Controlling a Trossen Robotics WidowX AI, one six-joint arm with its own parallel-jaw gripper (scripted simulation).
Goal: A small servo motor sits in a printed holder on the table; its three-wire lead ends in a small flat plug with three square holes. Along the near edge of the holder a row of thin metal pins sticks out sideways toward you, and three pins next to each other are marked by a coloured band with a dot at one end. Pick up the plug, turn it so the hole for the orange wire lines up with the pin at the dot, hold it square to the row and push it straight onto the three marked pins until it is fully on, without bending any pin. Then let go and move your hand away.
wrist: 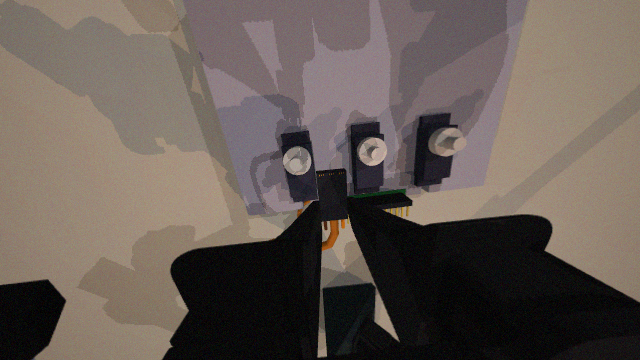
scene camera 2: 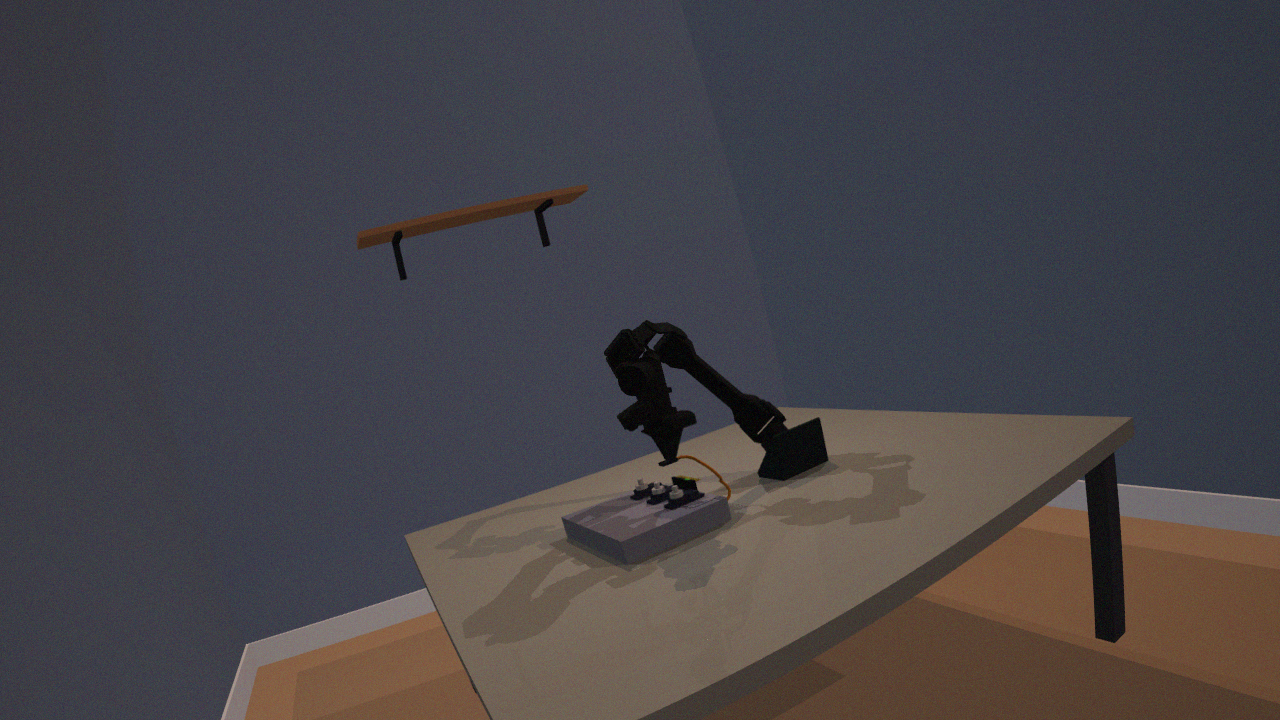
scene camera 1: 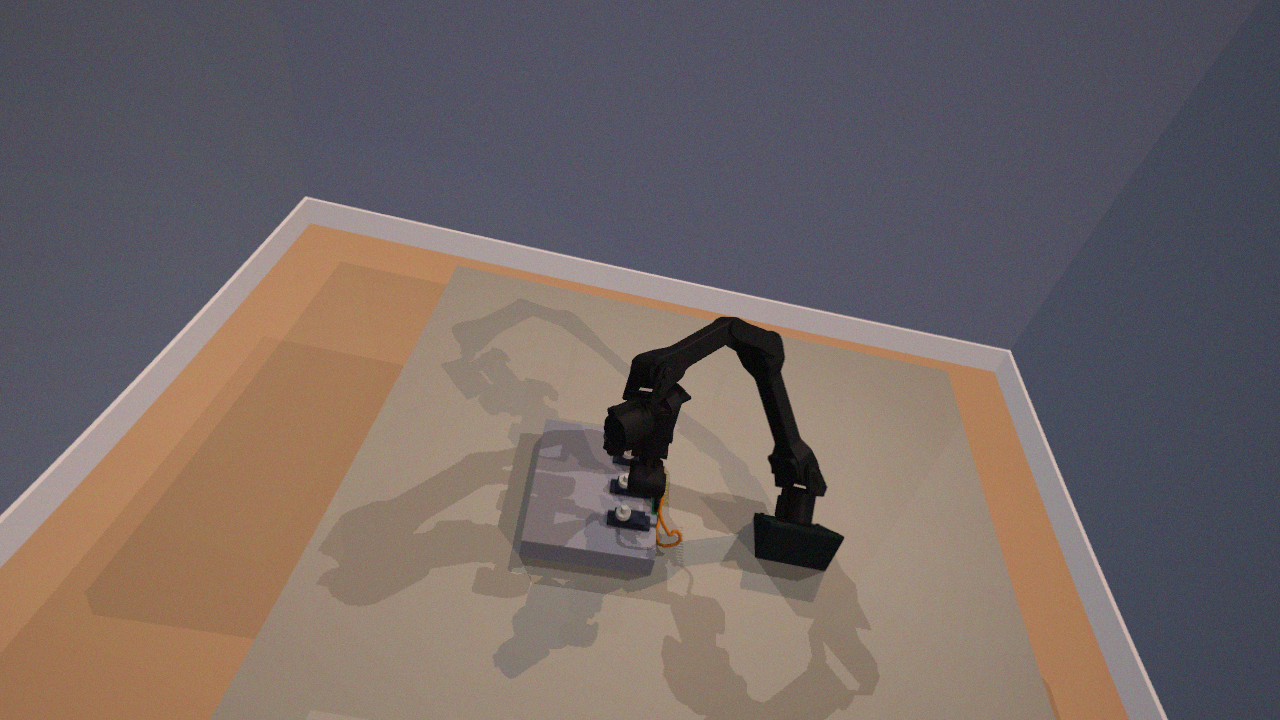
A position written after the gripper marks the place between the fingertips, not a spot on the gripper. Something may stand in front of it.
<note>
In view: the gripper (scene camera 2: pixel 670 460) and a grey printed holder (scene camera 1: pixel 566 520).
The gripper also shows in the wrist view (wrist: pixel 333 205) and in scene camera 1 (scene camera 1: pixel 641 481). The grey printed holder is seen too in the wrist view (wrist: pixel 269 75).
</note>
